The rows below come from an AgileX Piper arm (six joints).
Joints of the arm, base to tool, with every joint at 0 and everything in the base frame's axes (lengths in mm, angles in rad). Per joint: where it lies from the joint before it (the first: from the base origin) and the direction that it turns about. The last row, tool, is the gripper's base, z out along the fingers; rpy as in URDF.
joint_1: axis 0 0 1 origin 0 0 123
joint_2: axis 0 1 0 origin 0 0 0
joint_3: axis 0 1 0 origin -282.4 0 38.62
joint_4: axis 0.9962 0 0.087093 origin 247.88 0 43.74
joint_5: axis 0 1 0 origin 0 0 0
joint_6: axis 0.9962 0 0.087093 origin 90.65 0 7.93
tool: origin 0 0 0 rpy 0 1.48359 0
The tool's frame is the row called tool.
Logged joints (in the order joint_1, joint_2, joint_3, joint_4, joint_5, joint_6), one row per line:
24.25 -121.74 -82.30 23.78 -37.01 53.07
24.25 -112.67 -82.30 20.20 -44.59 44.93
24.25 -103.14 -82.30 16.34 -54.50 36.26
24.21 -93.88 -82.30 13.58 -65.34 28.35
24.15 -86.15 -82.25 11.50 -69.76 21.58
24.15 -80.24 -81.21 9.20 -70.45 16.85
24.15 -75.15 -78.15 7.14 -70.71 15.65
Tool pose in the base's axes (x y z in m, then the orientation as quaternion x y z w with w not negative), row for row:
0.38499 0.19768 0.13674 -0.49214 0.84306 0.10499 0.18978
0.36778 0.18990 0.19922 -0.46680 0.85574 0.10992 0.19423
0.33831 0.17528 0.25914 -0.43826 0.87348 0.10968 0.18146
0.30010 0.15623 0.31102 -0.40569 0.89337 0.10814 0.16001
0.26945 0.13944 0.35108 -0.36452 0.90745 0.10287 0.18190
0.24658 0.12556 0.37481 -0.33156 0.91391 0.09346 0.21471
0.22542 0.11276 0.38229 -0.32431 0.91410 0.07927 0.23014
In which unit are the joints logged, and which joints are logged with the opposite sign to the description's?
The joints are logged in degrees. Opposite sign: joint_2, joint_5, joint_6.
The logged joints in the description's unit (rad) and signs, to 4 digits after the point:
0.4232 2.1248 -1.4364 0.4150 0.6459 -0.9262
0.4232 1.9665 -1.4364 0.3526 0.7782 -0.7842
0.4232 1.8001 -1.4364 0.2852 0.9512 -0.6329
0.4225 1.6385 -1.4364 0.2370 1.1404 -0.4948
0.4215 1.5036 -1.4355 0.2007 1.2175 -0.3766
0.4215 1.4005 -1.4174 0.1606 1.2296 -0.2941
0.4215 1.3116 -1.3640 0.1246 1.2341 -0.2731

